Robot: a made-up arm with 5 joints. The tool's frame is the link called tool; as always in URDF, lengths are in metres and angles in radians. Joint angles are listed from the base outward. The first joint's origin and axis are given. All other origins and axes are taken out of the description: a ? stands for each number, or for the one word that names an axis. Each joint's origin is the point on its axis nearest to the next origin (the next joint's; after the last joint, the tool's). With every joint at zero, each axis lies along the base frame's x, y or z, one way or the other. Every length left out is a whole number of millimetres.
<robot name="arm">
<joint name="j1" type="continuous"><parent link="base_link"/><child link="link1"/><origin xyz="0.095 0.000 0.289" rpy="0.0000 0.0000 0.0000"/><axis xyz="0 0 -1"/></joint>
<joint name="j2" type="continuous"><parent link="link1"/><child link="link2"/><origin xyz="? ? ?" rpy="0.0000 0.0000 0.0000"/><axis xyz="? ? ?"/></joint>
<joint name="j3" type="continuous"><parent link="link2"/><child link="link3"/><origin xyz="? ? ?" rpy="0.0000 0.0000 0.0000"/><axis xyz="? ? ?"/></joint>
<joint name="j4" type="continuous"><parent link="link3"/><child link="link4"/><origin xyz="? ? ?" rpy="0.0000 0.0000 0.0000"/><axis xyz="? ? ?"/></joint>
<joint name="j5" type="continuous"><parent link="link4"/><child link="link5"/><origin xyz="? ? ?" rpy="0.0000 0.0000 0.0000"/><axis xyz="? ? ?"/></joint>
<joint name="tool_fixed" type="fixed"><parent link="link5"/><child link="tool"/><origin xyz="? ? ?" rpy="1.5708 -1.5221 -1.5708"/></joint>
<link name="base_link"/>
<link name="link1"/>
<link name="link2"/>
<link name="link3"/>
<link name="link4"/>
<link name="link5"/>
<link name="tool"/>
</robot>
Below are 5 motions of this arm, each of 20 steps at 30 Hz.
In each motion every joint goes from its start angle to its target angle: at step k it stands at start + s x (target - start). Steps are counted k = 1, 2, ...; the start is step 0. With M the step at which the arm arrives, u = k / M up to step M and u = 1 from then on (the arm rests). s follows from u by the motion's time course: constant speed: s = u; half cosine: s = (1 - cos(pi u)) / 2; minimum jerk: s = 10 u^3 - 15 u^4 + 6 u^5.
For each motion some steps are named. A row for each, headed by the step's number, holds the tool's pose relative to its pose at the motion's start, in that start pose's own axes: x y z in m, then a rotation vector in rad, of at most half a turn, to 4 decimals.
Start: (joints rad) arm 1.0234 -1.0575 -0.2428 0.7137 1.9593
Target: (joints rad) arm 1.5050 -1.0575 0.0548 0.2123 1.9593
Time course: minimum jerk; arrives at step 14
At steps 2, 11, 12, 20:
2: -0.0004 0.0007 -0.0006 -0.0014 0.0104 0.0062
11: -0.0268 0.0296 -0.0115 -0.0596 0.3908 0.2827
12: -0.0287 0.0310 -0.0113 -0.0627 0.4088 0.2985
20: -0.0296 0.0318 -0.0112 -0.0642 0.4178 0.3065

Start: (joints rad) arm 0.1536 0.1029 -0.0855 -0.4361 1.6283
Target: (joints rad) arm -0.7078 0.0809 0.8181 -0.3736 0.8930
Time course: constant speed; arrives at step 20
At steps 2, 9, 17, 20:
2: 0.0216 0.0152 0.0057 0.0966 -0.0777 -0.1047
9: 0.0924 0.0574 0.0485 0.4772 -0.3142 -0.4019
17: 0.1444 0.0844 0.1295 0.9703 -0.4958 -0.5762
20: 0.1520 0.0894 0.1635 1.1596 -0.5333 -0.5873

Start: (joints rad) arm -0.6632 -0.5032 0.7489 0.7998 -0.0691
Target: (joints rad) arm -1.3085 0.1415 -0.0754 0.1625 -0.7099
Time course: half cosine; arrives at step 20
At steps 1, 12, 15, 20:
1: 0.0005 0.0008 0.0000 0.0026 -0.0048 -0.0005
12: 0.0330 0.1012 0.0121 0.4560 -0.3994 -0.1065
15: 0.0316 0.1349 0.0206 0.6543 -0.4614 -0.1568
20: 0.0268 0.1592 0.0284 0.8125 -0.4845 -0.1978

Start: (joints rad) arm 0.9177 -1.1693 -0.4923 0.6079 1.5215
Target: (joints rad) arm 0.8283 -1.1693 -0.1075 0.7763 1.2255
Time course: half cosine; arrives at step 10
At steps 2, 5, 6, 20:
2: -0.0008 0.0064 -0.0032 0.0530 0.0015 -0.0356
5: -0.0027 0.0349 -0.0139 0.2775 0.0204 -0.1826
6: -0.0030 0.0461 -0.0166 0.3633 0.0331 -0.2367
20: -0.0025 0.0716 -0.0201 0.5548 0.0724 -0.3518

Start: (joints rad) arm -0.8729 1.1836 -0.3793 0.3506 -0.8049
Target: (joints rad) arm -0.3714 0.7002 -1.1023 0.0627 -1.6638
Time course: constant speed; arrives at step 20
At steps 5, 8, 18, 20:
5: 0.0587 0.0156 0.0361 0.2659 -0.2733 -0.3160
8: 0.0908 0.0180 0.0662 0.4441 -0.4270 -0.4865
18: 0.1560 -0.0054 0.1986 1.1504 -0.8678 -0.8655
20: 0.1586 -0.0136 0.2279 1.3107 -0.9375 -0.8915

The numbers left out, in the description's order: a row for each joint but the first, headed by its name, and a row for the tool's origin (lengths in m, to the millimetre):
j2: xyz 0.040 -0.013 0.000, axis 0 1 0
j3: xyz 0.018 0.000 0.073, axis 0 1 0
j4: xyz 0.149 0.000 0.006, axis 0 1 0
j5: xyz 0.037 0.000 0.000, axis -1 0 0
tool: xyz 0.000 0.000 0.000

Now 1 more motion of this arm.
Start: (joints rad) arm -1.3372 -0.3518 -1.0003 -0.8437 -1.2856
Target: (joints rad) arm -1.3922 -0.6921 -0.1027 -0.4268 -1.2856
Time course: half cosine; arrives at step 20
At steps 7, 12, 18, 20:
7: -0.0051 -0.0174 0.0157 -0.2602 0.0554 -0.0133
12: -0.0119 -0.0350 0.0460 -0.6224 0.1386 -0.0349
18: -0.0168 -0.0425 0.0777 -0.9256 0.2145 -0.0551
20: -0.0171 -0.0428 0.0803 -0.9487 0.2205 -0.0567

